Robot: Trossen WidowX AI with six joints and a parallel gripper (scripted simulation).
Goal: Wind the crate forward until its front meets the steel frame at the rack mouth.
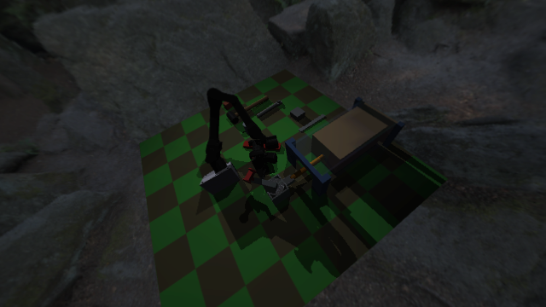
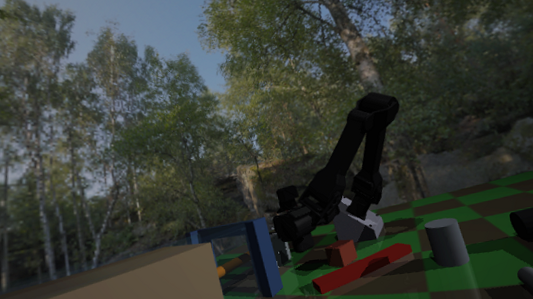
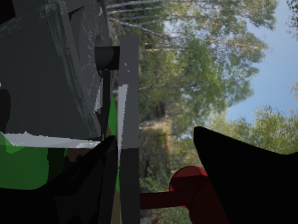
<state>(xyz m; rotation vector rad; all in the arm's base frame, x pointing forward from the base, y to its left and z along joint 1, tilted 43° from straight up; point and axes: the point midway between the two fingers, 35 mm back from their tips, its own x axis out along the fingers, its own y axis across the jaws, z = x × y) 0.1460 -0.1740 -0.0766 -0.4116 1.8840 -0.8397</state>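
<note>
Right now my gripper tip is 10 mm past the winch handle and 10 mm above it. The rest, counted from my gripper tip: winch (90 mm below, 60 mm to the right, 20 mm ahead); blue steel frame (190 mm ahead, 60 mm to the right, 20 mm below); red grip (40 mm behind, 30 mm to the left, 20 mm above).
</note>
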